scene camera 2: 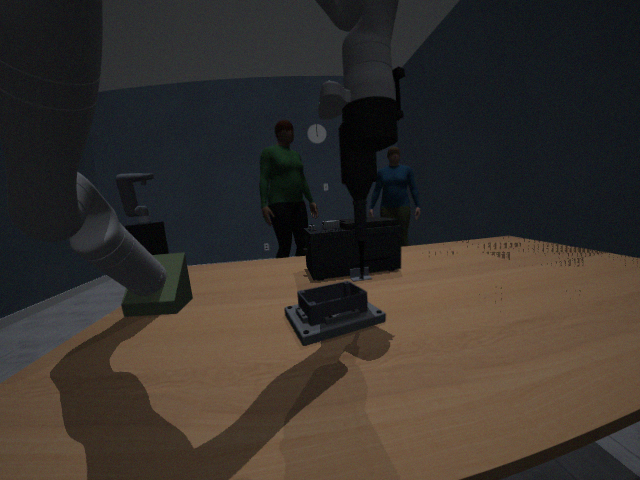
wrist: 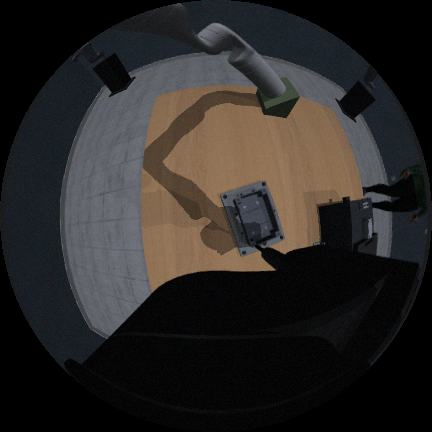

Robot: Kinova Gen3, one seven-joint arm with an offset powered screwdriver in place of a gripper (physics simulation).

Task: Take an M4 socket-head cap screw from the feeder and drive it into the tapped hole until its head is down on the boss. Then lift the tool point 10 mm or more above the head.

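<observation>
My screwdriver points straight down. In the scene view its thin tip shows above and behind the right end of the housing; in the wrist view it shows over the housing's lower corner. Whether a screw sits on the tip is too small and dark to tell. The open dark housing stands on a grey base plate with corner holes. The boss and its tapped hole cannot be made out. The black screw feeder stands behind the housing in the scene view, apart from the tip.
A small grey bracket is on the table in front of the feeder. The arm's base stands on a green block at the left in the scene view. Two people stand beyond the table.
</observation>
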